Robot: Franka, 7 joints.
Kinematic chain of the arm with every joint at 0, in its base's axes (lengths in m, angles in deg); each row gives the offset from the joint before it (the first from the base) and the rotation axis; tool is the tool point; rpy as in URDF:
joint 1: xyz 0 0 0.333 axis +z
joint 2: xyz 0 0 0 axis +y
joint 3: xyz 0 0 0.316 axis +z
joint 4: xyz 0.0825 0 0 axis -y
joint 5: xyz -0.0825 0 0.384 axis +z
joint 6: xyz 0 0 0 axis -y
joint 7: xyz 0.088 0 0 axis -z
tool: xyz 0 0 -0.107 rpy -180 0 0
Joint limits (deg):
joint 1: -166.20..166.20
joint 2: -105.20..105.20
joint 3: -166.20..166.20
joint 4: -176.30..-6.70
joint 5: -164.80..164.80
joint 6: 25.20..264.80
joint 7: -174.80..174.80
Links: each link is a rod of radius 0.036 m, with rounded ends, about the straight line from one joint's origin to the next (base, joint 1, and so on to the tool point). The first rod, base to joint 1, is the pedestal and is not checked.
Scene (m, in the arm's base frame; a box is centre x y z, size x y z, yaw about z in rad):
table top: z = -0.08
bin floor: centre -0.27 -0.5 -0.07 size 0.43 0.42 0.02 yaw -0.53
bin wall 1: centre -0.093 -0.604 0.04 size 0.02 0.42 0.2 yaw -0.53
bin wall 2: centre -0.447 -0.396 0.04 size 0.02 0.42 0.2 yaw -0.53
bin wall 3: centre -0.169 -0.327 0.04 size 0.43 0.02 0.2 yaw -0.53
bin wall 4: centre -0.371 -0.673 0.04 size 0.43 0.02 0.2 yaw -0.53
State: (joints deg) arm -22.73 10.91 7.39 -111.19 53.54 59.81 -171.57
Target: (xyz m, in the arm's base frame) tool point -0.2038 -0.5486 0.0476
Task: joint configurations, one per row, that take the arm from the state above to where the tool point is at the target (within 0.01 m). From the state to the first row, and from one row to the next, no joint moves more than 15 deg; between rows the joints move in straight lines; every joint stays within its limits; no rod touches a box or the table.
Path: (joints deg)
1: -34.91 15.72 -1.94 -109.16 53.29 64.16 -171.57
2: -47.10 20.53 -11.26 -107.12 53.04 68.50 -171.57
3: -59.28 25.34 -20.59 -105.09 52.79 72.85 -171.57
4: -71.46 30.15 -29.91 -103.06 52.55 77.19 -171.57
5: -83.64 34.96 -39.24 -101.03 52.30 81.54 -171.57
6: -84.71 47.49 -36.59 -96.95 54.32 87.55 -171.57
7: -85.78 60.02 -33.93 -92.87 56.33 93.57 -171.57

